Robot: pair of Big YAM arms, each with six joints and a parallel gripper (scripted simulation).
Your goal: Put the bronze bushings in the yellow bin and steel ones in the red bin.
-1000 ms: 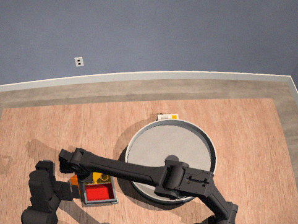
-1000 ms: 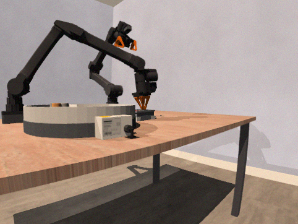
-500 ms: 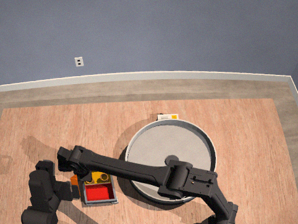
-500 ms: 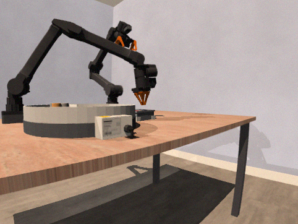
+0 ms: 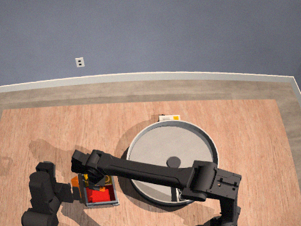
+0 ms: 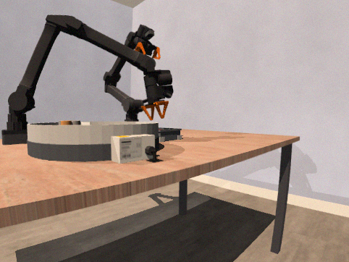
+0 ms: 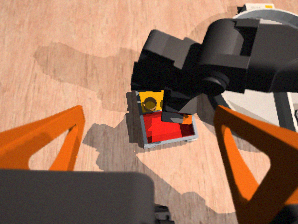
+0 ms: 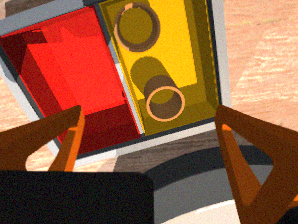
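Now: the yellow bin 9 cm below my right hand, 3 cm ahead of it and 1 cm to the left of it. The rest, counted from my right hand: red bin (9 cm below, 6 cm behind, 1 cm to the left); then turntable (34 cm to the right, 5 cm below, 5 cm ahead).
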